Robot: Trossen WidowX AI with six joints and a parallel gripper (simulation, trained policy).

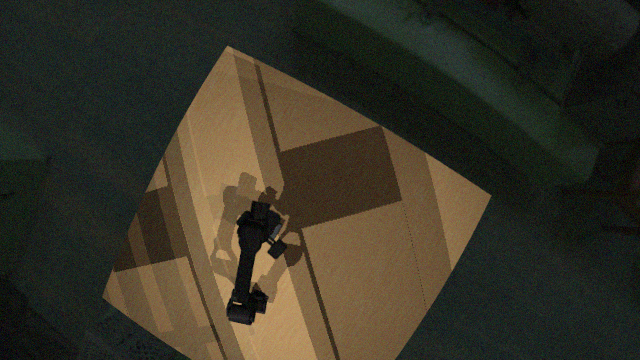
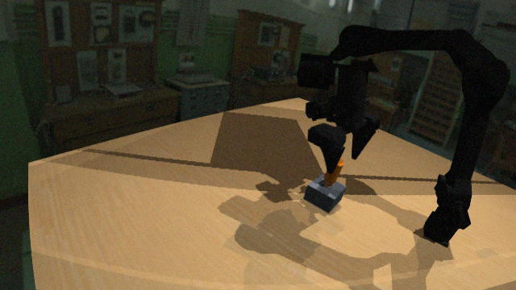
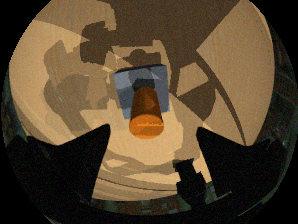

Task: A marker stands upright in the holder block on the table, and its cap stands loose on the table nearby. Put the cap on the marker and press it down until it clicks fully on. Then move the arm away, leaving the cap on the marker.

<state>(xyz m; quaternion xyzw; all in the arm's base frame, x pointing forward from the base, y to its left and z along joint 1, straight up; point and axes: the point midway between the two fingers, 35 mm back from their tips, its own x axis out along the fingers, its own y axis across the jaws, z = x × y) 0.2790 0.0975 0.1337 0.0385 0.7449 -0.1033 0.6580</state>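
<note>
My gripper tip is now 10 mm short of the orange cap, 10 mm to the right of it and 20 mm above it. Also, from my gripper tip: holder block: 20 mm ahead, 80 mm below.
</note>
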